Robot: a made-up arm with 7 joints.
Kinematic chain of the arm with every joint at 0, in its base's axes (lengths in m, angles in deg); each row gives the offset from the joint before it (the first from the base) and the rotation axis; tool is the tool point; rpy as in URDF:
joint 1: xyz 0 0 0.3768 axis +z
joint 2: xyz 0 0 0 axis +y
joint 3: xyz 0 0 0.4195 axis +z
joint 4: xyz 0.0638 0 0 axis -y
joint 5: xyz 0.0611 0 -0.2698 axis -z
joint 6: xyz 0 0 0 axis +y
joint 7: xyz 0.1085 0 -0.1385 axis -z
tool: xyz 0 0 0 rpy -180 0 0
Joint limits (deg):
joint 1: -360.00..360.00
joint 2: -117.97..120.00
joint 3: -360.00..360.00
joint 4: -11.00..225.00
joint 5: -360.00..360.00
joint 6: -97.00..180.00
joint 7: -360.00..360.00
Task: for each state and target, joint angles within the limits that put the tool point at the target. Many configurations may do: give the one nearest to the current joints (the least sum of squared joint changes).
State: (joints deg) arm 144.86 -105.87 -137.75 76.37 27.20 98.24 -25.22
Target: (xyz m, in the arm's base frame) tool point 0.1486 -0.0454 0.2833
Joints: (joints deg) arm 121.11 -92.20 -143.77 34.13 10.24 122.30 -25.22
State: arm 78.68 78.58 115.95 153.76 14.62 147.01 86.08
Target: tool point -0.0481 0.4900 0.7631
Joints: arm 74.14 66.87 121.92 154.49 18.59 145.56 86.08
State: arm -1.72 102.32 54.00 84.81 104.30 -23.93 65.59
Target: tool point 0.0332 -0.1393 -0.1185
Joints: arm -16.86 120.00 4.93 68.29 106.14 -30.19 65.59
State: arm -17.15 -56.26 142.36 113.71 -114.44 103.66 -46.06
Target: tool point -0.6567 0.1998 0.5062
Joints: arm 9.59 -56.50 152.52 100.98 -105.61 115.29 -46.06
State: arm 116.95 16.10 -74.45 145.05 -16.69 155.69 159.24
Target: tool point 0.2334 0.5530 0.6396
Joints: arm 95.62 52.83 -62.98 146.25 -10.72 129.11 159.24
